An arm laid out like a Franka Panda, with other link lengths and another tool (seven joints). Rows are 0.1 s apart.
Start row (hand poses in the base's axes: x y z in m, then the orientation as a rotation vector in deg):
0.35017 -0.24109 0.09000 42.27 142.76 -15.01
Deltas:
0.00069 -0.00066 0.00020 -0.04 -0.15 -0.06
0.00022 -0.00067 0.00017 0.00 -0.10 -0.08
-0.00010 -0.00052 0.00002 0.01 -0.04 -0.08
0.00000 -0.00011 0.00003 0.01 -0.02 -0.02
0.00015 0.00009 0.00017 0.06 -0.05 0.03
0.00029 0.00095 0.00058 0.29 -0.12 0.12
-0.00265 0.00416 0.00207 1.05 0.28 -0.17
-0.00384 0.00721 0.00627 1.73 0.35 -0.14
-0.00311 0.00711 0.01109 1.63 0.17 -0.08
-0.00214 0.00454 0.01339 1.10 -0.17 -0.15
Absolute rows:
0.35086 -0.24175 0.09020 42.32 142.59 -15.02
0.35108 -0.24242 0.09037 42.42 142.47 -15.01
0.35098 -0.24294 0.09039 42.52 142.41 -15.01
0.35098 -0.24305 0.09042 42.55 142.39 -15.00
0.35113 -0.24296 0.09059 42.53 142.37 -14.89
0.35142 -0.24201 0.09117 42.49 142.38 -14.44
0.34877 -0.23785 0.09324 43.15 142.90 -13.33
0.34493 -0.23064 0.09951 44.05 143.68 -11.39
0.34182 -0.22353 0.11060 44.82 144.26 -9.46
0.33968 -0.21899 0.12399 45.43 144.34 -8.07

